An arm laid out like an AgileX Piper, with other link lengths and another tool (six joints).
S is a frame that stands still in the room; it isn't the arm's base.
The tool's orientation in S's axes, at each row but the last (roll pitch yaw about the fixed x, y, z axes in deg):
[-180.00 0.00 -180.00]
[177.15 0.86 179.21]
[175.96 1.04 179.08]
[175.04 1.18 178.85]
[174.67 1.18 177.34]
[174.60 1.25 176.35]
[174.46 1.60 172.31]
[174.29 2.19 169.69]
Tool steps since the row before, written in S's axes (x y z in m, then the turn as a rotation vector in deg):
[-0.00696 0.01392 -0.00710 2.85 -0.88 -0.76]
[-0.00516 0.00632 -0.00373 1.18 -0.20 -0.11]
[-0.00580 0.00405 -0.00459 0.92 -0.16 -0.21]
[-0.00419 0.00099 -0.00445 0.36 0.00 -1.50]
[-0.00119 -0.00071 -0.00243 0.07 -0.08 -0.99]
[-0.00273 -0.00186 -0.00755 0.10 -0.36 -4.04]
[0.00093 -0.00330 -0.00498 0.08 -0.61 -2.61]
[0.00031 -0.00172 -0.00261 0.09 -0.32 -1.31]
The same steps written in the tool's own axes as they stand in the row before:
[0.00696 0.01392 0.00710 -2.85 -0.88 0.76]
[0.00530 0.00606 0.00396 -1.18 -0.19 0.12]
[0.00595 0.00363 0.00475 -0.92 -0.16 0.22]
[0.00430 0.00053 0.00442 -0.33 -0.12 1.50]
[0.00121 -0.00098 0.00232 -0.05 -0.17 0.98]
[0.00277 -0.00273 0.00727 -0.03 -0.73 3.99]
[-0.00122 -0.00362 0.00469 -0.09 -0.84 2.54]
[-0.00051 -0.00189 0.00246 -0.10 -0.43 1.28]

